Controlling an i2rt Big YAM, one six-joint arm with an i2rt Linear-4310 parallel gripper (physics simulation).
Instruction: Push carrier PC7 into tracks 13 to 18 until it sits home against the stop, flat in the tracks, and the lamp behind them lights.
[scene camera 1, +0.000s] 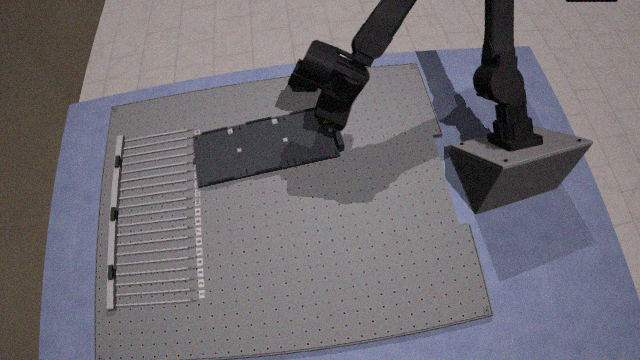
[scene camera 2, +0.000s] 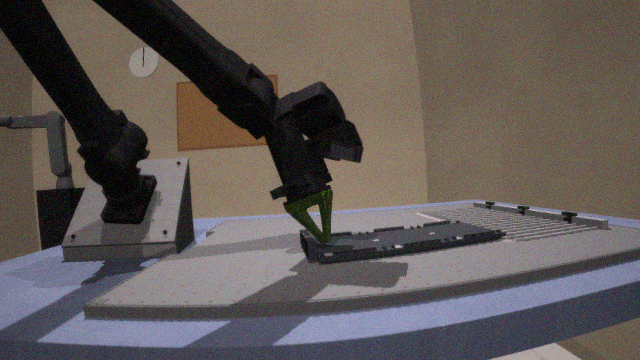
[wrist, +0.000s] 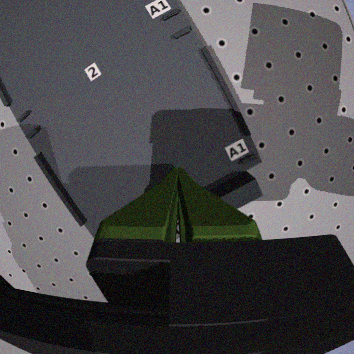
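Where they show: gripper, between the fingertips: (scene camera 1: 321, 124) (scene camera 2: 326, 242) (wrist: 177, 175); arm's base, origin of its link: (scene camera 1: 514, 142) (scene camera 2: 131, 200).
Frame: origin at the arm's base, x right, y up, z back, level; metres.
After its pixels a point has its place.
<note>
Carrier PC7 (scene camera 1: 260, 152) @(x 0.127, y -0.081, z -0.525 m) (scene camera 2: 410, 237) @(x 0.155, y -0.081, z -0.524 m) (wrist: 75, 110) @(x 0.127, y -0.081, z -0.451 m), a long dark grey plate with raised side edges, lies flat on the pegboard. Its front end is at the numbered mouths of the tracks (scene camera 1: 152, 228) @(x -0.004, y -0.092, z -0.781 m), and the rails stretch from there to the stop bar (scene camera 1: 113, 190) @(x 0.098, y -0.076, z -0.872 m) (scene camera 2: 545, 216) @(x 0.114, y -0.085, z -0.861 m). The small dark lamp block (scene camera 1: 118, 161) @(x 0.170, y -0.071, z -0.861 m) behind the carrier's tracks looks unlit. My gripper (scene camera 2: 326, 241) @(x 0.167, y -0.073, z -0.384 m) (wrist: 177, 175) @(x 0.167, y -0.073, z -0.384 m) is shut and empty, tips down over the carrier's rear end, just inside its raised end wall (scene camera 1: 340, 141) @(x 0.108, y -0.063, z -0.354 m). I cannot tell whether the tips touch it. My gripper hides the PC7 label.
The grey pegboard (scene camera 1: 320, 260) @(x -0.132, y -0.092, z -0.442 m) (scene camera 2: 240, 295) @(x 0.310, y -0.092, z -0.273 m) lies on a blue table top (scene camera 1: 560, 300) @(x -0.333, y -0.105, z 0.031 m). The arm's wedge-shaped base (scene camera 1: 535, 172) @(x -0.091, y 0.028, z 0.000 m) (scene camera 2: 175, 200) @(x -0.002, y -0.005, z -0.098 m) stands at the board's right edge in scene camera 1. Two more dark blocks (scene camera 1: 114, 214) @(x 0.034, y -0.071, z -0.865 m) (scene camera 1: 111, 272) @(x -0.099, y -0.071, z -0.873 m) sit on the stop bar.
</note>
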